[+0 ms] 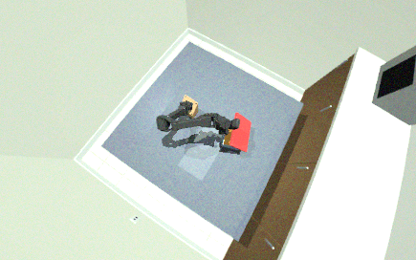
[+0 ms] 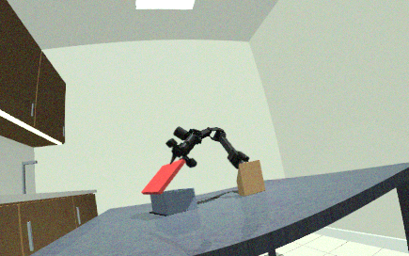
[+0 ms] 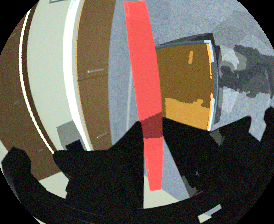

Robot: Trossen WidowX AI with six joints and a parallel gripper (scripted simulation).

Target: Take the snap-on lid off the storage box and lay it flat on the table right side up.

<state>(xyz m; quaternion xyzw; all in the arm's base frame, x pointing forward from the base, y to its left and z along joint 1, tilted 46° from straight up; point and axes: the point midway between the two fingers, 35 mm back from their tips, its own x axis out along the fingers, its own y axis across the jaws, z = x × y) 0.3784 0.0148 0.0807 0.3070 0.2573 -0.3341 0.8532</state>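
Right now my gripper tip is 60 mm short of the red lid, 20 mm to the right of it and 50 mm above it. From my gripper tip the other things lie so: storage box (30 mm ahead, 170 mm below).
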